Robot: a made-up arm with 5 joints.
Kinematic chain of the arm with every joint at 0, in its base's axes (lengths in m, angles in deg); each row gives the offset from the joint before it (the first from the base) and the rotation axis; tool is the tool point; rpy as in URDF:
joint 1: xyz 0.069 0 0.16 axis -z
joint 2: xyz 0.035 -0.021 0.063 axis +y
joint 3: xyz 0.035 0 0.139 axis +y
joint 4: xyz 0.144 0 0.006 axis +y
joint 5: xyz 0.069 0.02 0 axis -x
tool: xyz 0 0 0 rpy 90 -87.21 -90
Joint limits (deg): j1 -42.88..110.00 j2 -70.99..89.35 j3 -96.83..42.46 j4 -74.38..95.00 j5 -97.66..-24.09
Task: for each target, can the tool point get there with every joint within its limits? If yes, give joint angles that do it. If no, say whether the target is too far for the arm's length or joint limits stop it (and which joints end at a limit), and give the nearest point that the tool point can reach.
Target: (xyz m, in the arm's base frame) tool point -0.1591 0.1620 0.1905
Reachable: no: joint limits stop it (at a limit: joint 2, joint 3, joint 4) | nearest point -0.1423 0.1501 0.2648 | short by 0.077 m
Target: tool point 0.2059 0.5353 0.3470
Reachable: no: too far | nearest point 0.1423 0.2867 0.3304 | short by 0.257 m
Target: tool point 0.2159 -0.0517 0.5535
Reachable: yes | joints 19.02 -5.29 -54.84 -2.08 -79.86
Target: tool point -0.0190 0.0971 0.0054
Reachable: no: joint limits stop it (at a limit: joint 1, joint 2, joint 3) | nearest point 0.0927 0.0207 0.0322 | short by 0.138 m
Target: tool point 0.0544 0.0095 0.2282
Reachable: no: joint limits stop it (at a limit: joint 1, joint 2, joint 3, joint 4) | nearest point 0.0559 -0.0331 0.1286 | short by 0.108 m
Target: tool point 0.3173 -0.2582 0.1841
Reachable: yes | joints 45.96 66.79 -28.42 -57.98 -48.48
